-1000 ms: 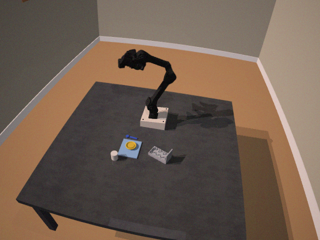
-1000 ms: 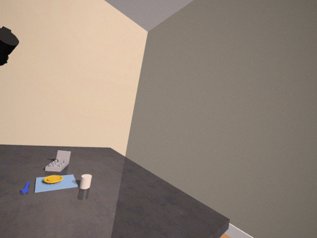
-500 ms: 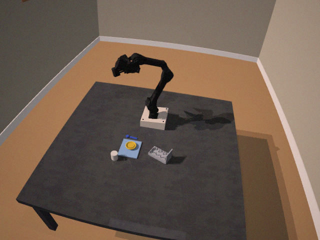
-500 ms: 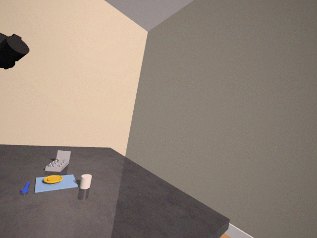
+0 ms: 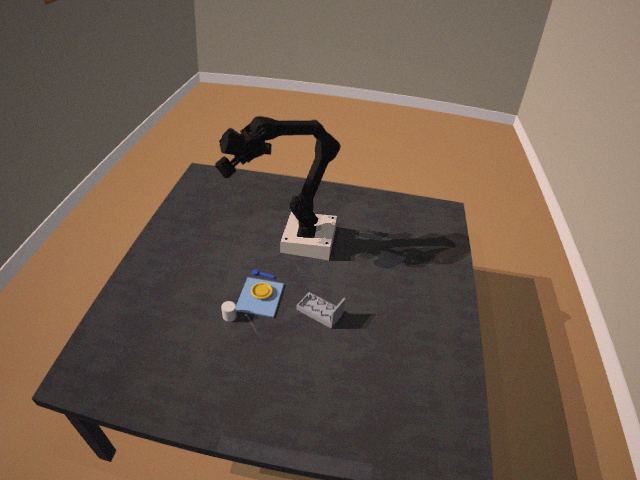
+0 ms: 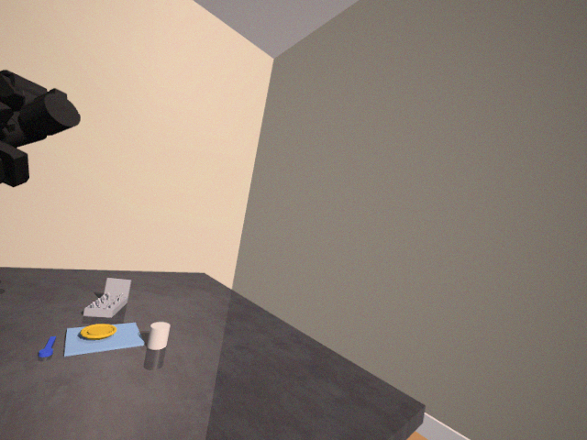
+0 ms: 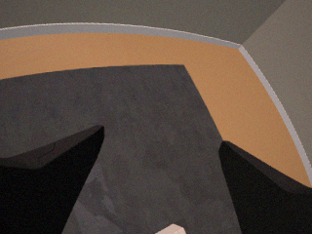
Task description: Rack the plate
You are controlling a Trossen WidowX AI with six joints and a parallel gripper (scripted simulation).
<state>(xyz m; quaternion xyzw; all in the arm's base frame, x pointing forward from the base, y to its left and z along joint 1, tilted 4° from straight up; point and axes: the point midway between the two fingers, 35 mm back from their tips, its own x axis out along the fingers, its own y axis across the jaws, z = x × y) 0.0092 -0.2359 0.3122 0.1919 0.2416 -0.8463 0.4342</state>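
Now: the yellow plate 32 cm below my gripper tip, 29 cm ahead of it and 17 cm to the left of it. From my gripper tip the other things lie so: blue object 33 cm below, 20 cm ahead, 15 cm to the left; white cylinder 41 cm ahead, 31 cm below, 9 cm to the left; light blue mat 33 cm below, 31 cm ahead, 17 cm to the left.
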